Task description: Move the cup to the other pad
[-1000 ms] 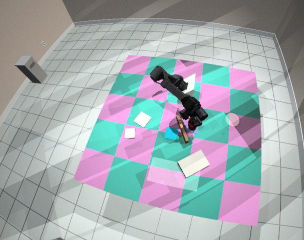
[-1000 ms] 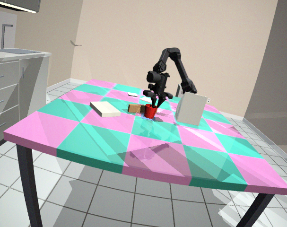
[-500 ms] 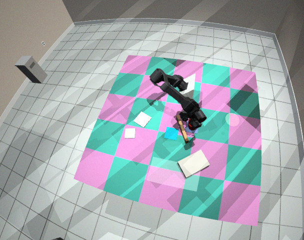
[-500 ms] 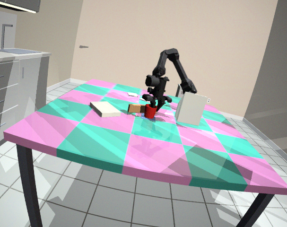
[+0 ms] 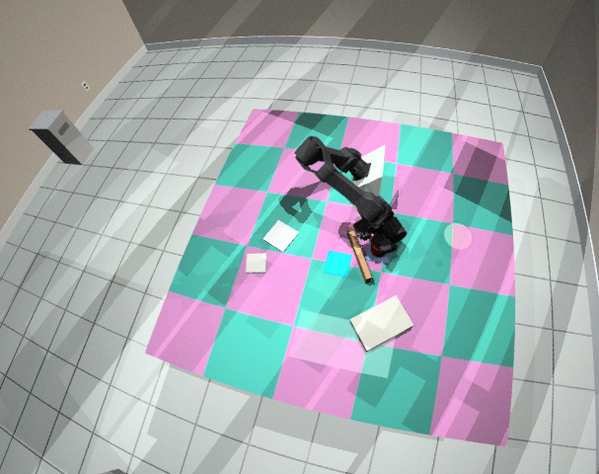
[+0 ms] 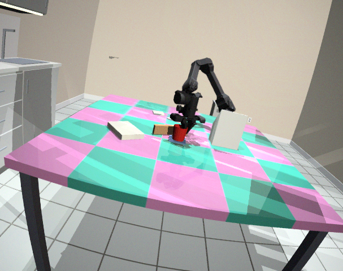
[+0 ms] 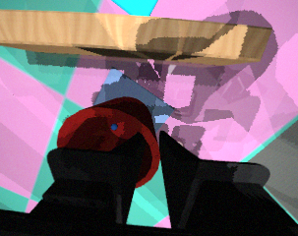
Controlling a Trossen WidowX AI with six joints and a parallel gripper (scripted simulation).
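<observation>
My gripper tip is 12 cm short of the cyan pad, 11 cm to the left of it and 4 cm above it. Round my gripper tip: flat grey slab 29 cm ahead, 9 cm to the left, 2 cm below; then wooden bar 7 cm ahead, 5 cm to the right, 2 cm below; then red cup 3 cm ahead, 2 cm to the left.
</observation>
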